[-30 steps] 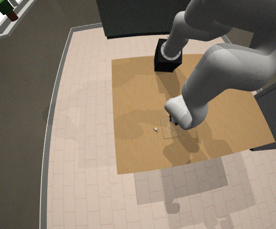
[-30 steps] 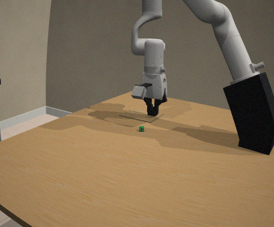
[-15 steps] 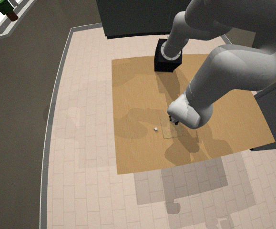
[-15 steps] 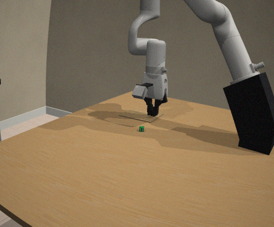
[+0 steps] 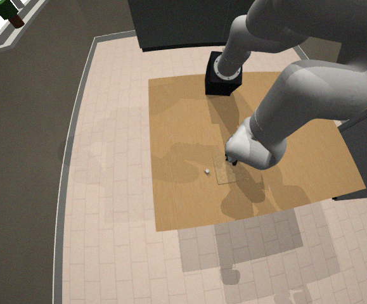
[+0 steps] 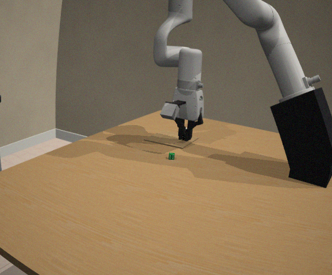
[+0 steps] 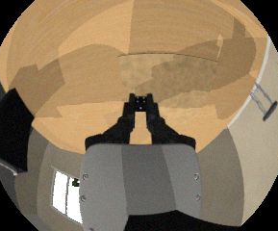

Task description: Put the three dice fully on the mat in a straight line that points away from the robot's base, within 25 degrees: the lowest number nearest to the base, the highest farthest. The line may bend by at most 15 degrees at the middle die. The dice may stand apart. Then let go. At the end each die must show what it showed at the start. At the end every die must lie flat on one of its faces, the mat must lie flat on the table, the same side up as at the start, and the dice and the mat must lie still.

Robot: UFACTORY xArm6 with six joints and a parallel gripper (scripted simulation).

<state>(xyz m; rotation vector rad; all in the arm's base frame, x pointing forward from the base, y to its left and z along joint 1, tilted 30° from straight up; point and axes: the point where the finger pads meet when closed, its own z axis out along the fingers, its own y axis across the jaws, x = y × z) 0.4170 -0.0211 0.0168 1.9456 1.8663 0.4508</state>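
My gripper is now 1 cm above the black die. Round my hand: white die (6 cm ahead, 11 cm to the right, 2 cm below); then thin tan mat (5 cm ahead, 3 cm below); then green die (4 cm behind, 17 cm to the left, 2 cm below).
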